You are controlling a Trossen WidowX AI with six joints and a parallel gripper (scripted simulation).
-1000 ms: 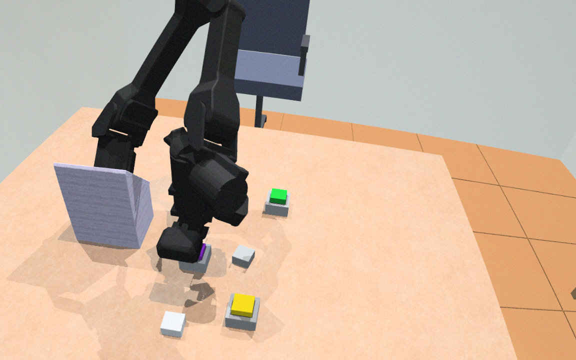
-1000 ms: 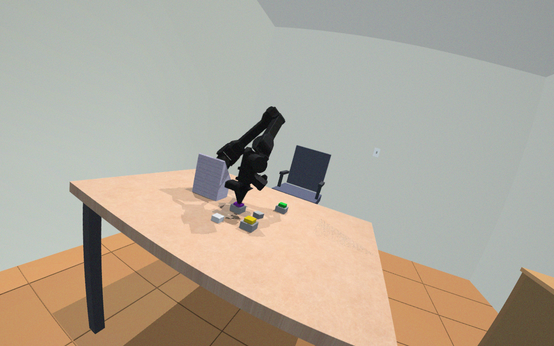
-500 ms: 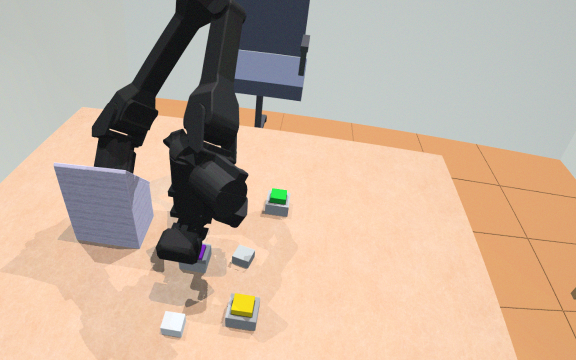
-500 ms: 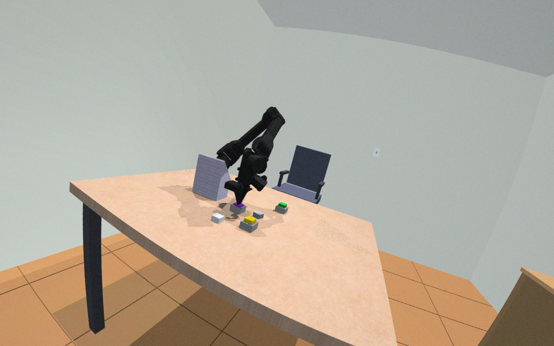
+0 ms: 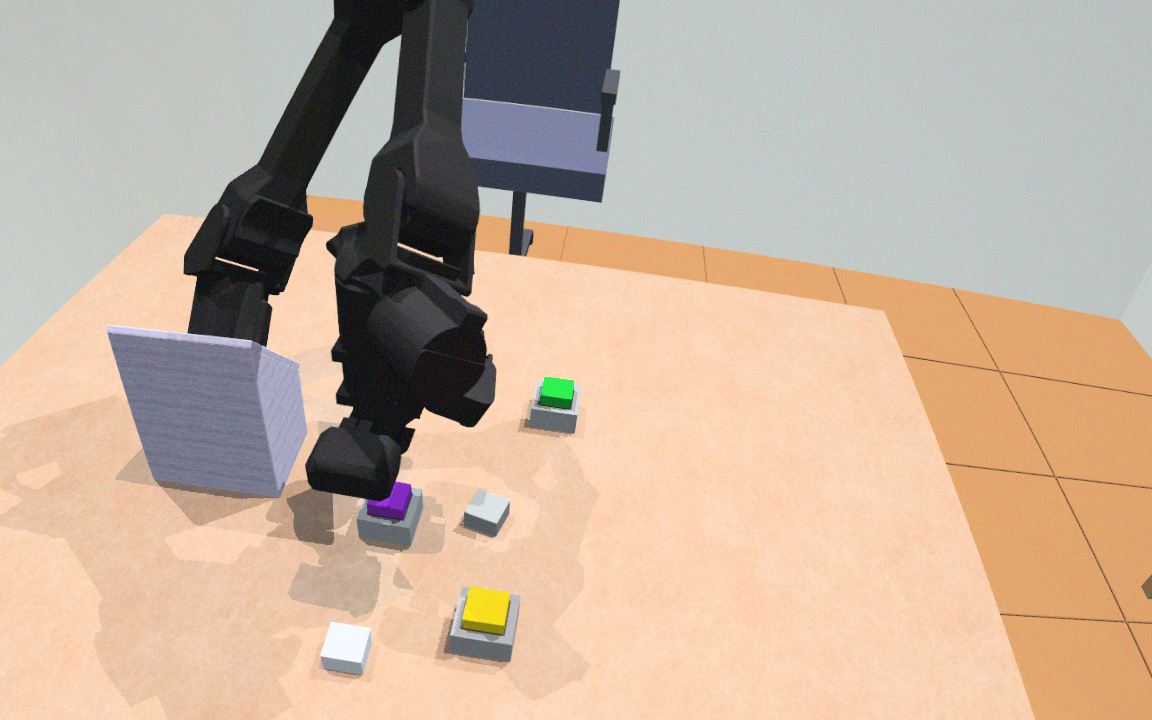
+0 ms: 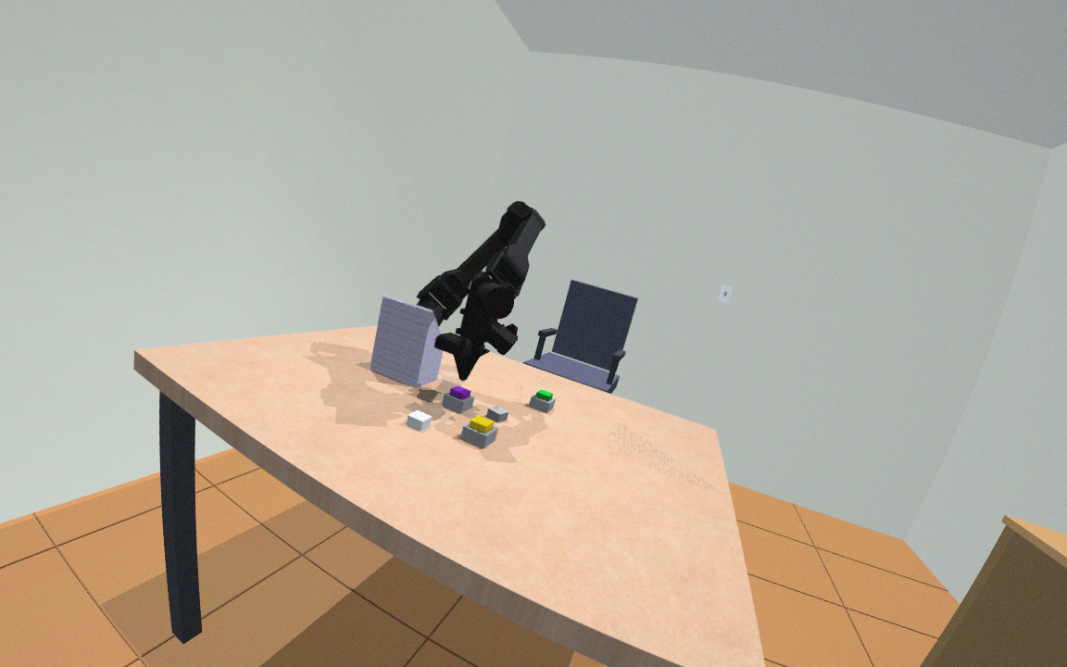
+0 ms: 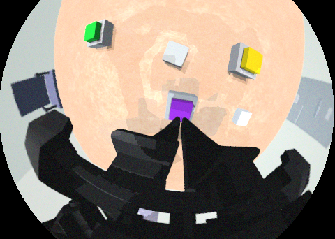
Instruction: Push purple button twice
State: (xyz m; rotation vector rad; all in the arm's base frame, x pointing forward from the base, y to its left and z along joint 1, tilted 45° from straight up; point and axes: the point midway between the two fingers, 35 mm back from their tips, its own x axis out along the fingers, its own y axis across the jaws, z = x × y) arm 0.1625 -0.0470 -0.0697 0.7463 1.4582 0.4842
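Right now my gripper tip is 30 mm above the purple button. From my gripper tip the other things lie so: yellow button 110 mm to the right, 90 mm ahead, 30 mm below; then small white block 140 mm to the right, 50 mm below, 20 mm behind; then small grey block 90 mm ahead, 50 mm below, 10 mm to the left.
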